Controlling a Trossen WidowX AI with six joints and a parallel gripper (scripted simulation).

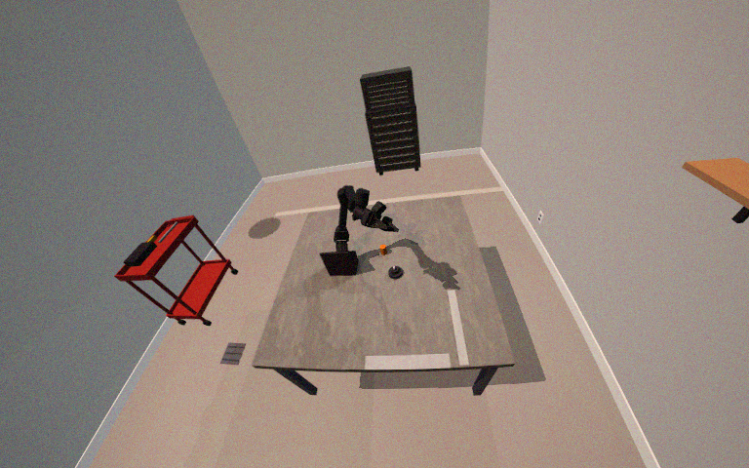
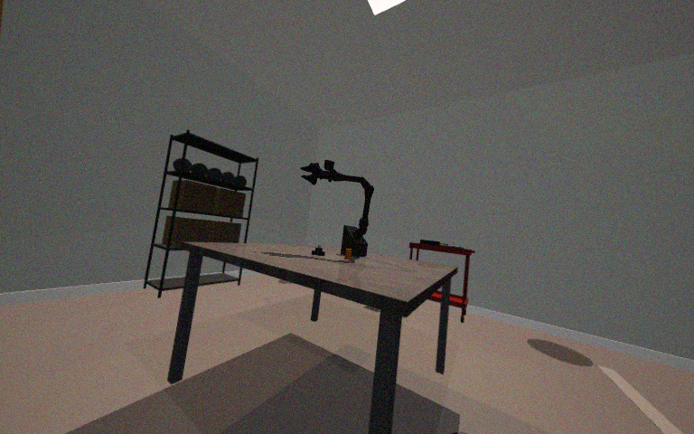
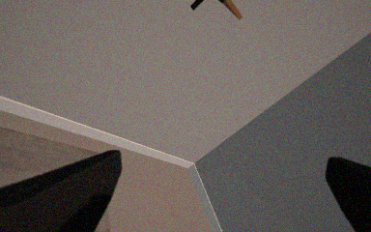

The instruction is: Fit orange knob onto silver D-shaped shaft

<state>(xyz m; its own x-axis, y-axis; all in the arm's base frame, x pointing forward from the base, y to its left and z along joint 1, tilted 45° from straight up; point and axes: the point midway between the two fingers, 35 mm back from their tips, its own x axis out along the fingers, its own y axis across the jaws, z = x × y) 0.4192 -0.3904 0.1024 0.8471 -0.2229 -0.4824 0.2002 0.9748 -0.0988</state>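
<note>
The orange knob is 180 mm behind my gripper tip, 350 mm to the left of it and 490 mm below it. Round my gripper tip: dark round pedestal: 80 mm behind, 190 mm to the left, 500 mm below.
</note>
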